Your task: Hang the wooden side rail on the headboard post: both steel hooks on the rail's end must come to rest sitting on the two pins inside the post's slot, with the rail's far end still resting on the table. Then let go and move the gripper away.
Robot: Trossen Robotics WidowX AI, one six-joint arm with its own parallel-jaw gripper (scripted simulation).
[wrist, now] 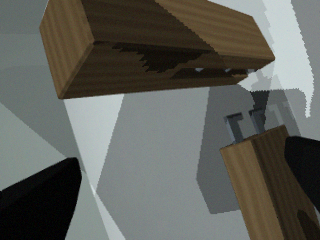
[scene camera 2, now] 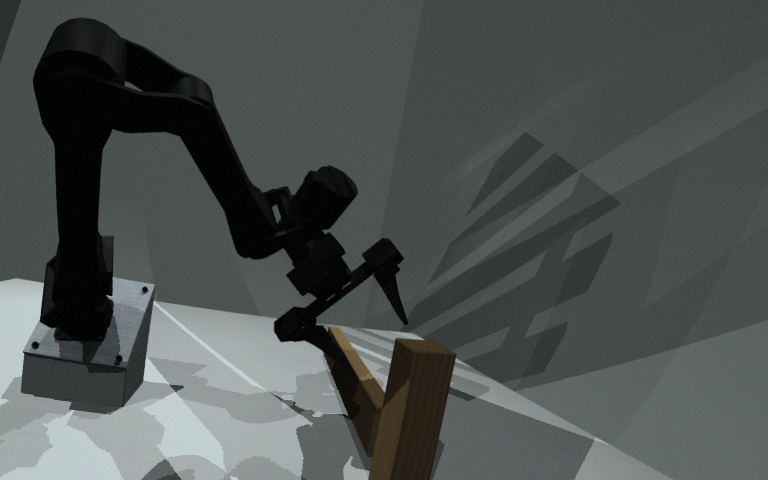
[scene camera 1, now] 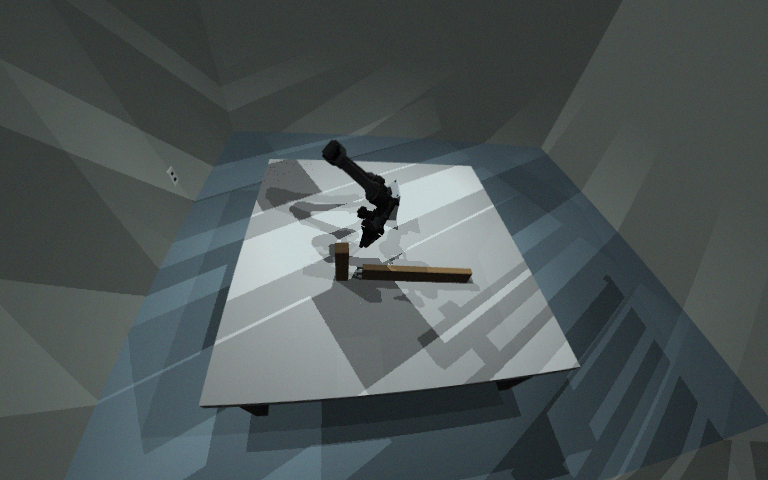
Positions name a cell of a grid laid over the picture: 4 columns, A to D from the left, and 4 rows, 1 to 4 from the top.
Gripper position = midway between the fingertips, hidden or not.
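Note:
There's a wooden post (wrist: B1) in view, and you'd also find a wooden side rail (scene camera 2: B4) (scene camera 1: B3). As for my gripper (scene camera 2: B3) (wrist: C3) (scene camera 1: B3), it's open and holding nothing.

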